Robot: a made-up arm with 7 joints.
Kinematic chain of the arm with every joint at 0, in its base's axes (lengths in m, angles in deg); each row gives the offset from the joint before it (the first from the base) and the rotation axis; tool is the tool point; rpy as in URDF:
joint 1: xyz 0 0 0.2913 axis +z
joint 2: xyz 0 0 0 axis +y
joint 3: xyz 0 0 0.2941 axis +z
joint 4: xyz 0.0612 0 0 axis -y
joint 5: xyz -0.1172 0 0.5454 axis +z
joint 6: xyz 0 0 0 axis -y
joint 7: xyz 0.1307 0 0 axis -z
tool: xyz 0 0 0 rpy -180 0 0
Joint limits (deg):
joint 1: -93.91..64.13
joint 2: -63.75..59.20
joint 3: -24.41..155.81
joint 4: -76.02..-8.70
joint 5: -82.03..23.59
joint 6: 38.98..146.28
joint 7: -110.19..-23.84
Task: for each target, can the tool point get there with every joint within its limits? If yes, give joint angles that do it. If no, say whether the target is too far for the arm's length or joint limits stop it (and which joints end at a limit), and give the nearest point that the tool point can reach.
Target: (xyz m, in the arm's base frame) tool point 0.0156 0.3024 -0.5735
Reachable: no: joint limits stop it (at a limit: joint 2, joint 3, joint 4, joint 6) | nearest point 0.0378 0.7332 -0.0593 | short by 0.671 m
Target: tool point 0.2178 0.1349 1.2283
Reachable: yes | joints -63.52 4.95 118.21 -25.28 -37.27 68.84 -62.16
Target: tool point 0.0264 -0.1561 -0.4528
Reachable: no: joint limits stop it (at a limit: joint 2, joint 4, joint 6) | nearest point 0.1229 -0.7268 -0.0452 | short by 0.708 m
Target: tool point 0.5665 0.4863 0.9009
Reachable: yes | joints 25.97 48.24 96.58 -17.01 -46.66 59.79 -76.73
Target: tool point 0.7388 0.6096 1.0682
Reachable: no: too far | nearest point 0.5924 0.4888 0.9143 | short by 0.244 m
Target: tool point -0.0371 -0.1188 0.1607
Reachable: no: joint limits stop it (at a limit: joint 1, joint 2, joint 4, joint 6) | nearest point -0.1588 -0.7234 -0.0375 | short by 0.648 m
